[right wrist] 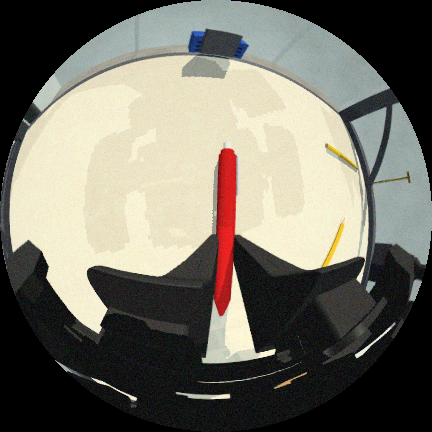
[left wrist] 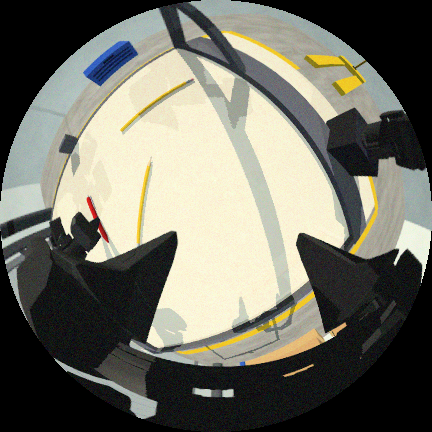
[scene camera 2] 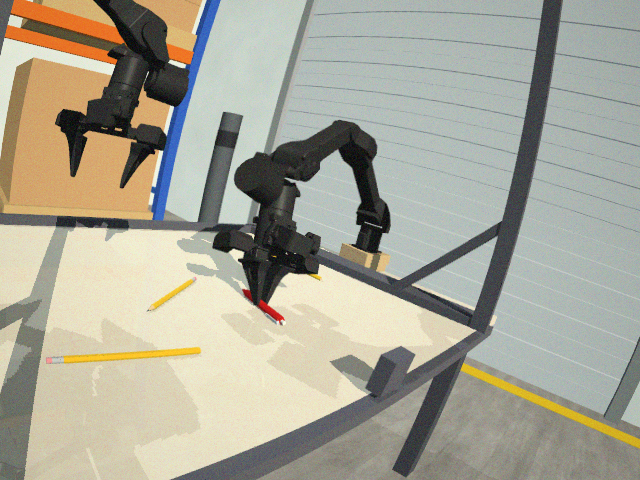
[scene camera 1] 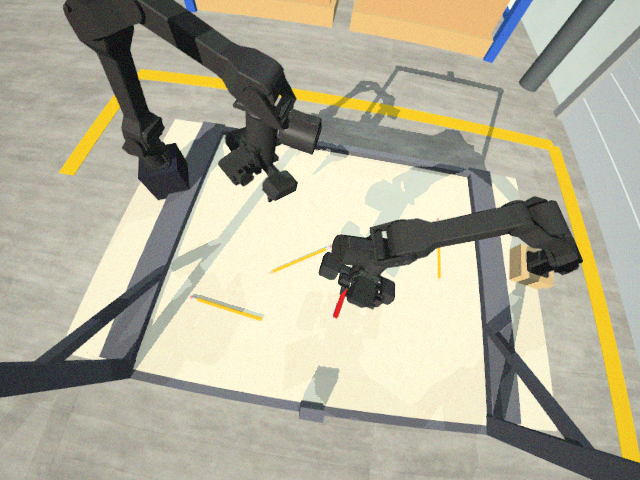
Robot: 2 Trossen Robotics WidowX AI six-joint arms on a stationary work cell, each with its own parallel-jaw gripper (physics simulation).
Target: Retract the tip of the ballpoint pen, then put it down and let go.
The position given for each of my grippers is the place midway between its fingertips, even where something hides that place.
My left gripper (scene camera 2: 96,182) is open, holding nothing. Also in view: my right gripper (scene camera 2: 259,306), a red ballpoint pen (right wrist: 228,172) and a wooden block (scene camera 1: 518,272).
My left gripper shows as well in the left wrist view (left wrist: 240,238) and in scene camera 1 (scene camera 1: 259,187). My right gripper is seen too in the right wrist view (right wrist: 224,239), in the left wrist view (left wrist: 97,219) and in scene camera 1 (scene camera 1: 342,294). The wooden block shows as well in scene camera 2 (scene camera 2: 377,261).
